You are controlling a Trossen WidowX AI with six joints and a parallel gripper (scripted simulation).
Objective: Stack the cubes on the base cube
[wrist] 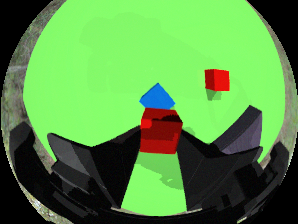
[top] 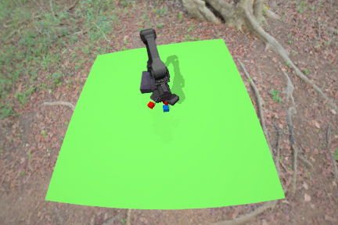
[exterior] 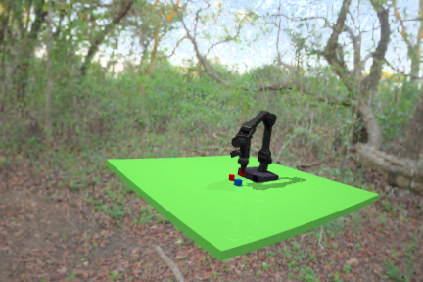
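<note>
Right now the blue base cube is 10 mm ahead of my gripper tip, 10 mm to the right of it and 60 mm below it.
</note>
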